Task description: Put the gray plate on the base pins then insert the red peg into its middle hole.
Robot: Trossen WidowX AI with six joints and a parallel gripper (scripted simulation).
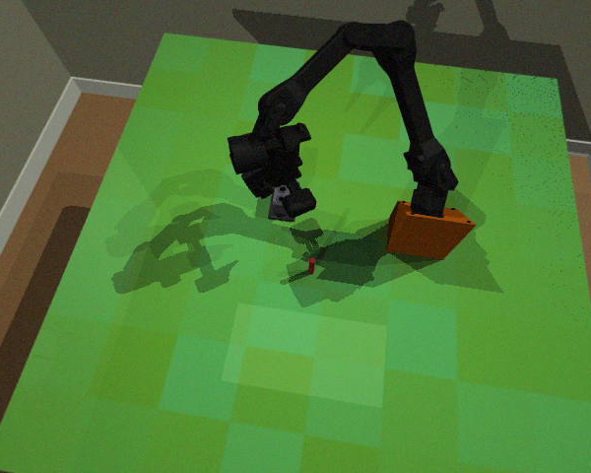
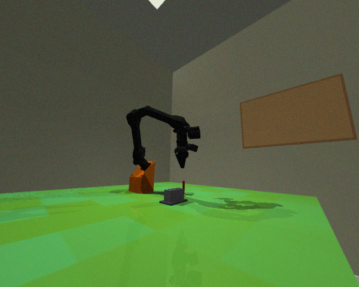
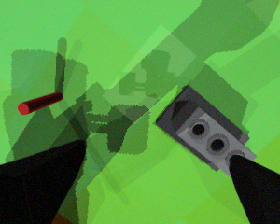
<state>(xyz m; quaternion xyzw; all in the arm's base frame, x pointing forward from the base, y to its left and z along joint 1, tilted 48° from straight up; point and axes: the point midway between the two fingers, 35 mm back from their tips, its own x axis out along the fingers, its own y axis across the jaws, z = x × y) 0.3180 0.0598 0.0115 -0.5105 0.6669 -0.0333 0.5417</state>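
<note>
The red peg is 100 mm behind my gripper tip, 110 mm to the left of it and 120 mm below it. The rest, counted from my gripper tip: gray plate: 20 mm ahead, 80 mm to the right, 110 mm below.
</note>
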